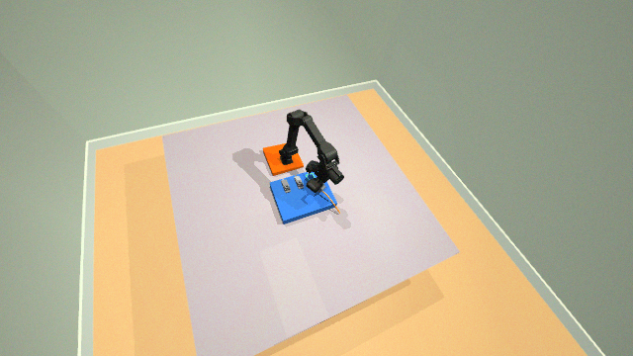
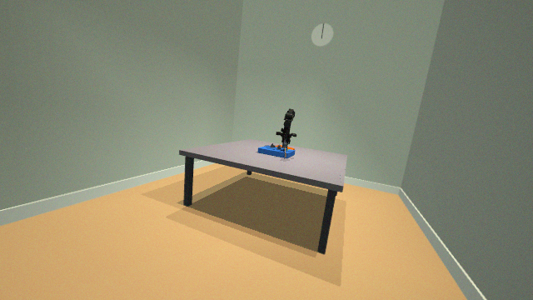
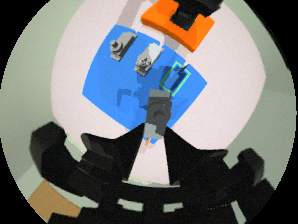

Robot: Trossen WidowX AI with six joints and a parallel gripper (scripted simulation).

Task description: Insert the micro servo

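Right now the blue deck is 10 mm ahead of my gripper tip, 80 mm to the right of it and 100 mm below it.
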